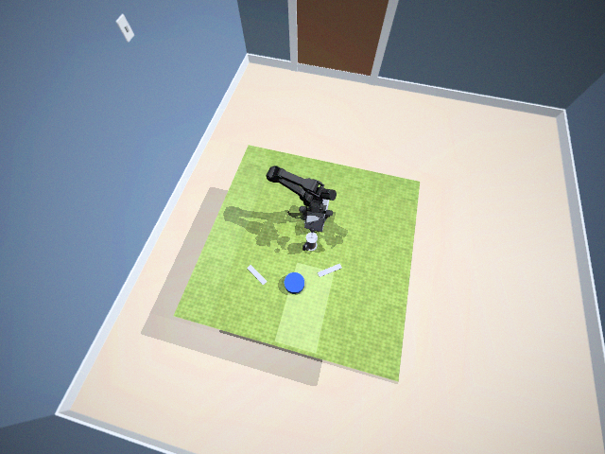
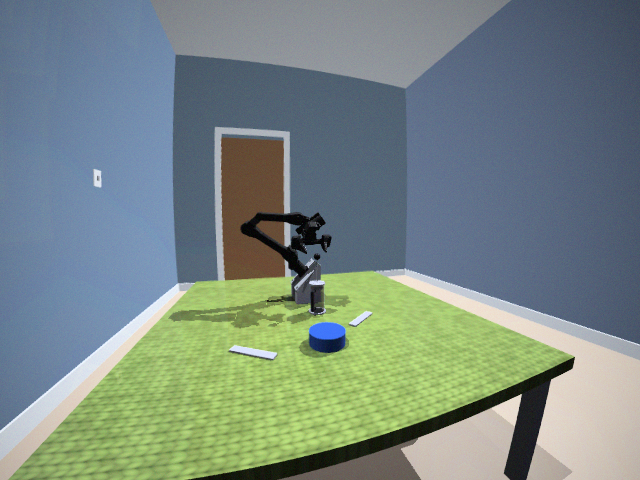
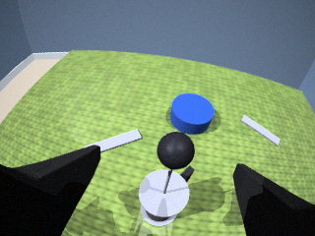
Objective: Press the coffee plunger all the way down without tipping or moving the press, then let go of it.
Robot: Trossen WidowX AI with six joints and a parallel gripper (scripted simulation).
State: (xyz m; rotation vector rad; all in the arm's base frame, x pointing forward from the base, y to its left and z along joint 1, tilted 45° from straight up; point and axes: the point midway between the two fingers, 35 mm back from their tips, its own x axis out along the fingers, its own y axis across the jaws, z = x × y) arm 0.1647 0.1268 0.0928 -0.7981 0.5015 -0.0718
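The coffee press lies 30 mm ahead of my gripper tip, 10 mm to the right of it and 140 mm below it. Round my gripper tip: blue round puck: 290 mm ahead, 30 mm to the right, 240 mm below.
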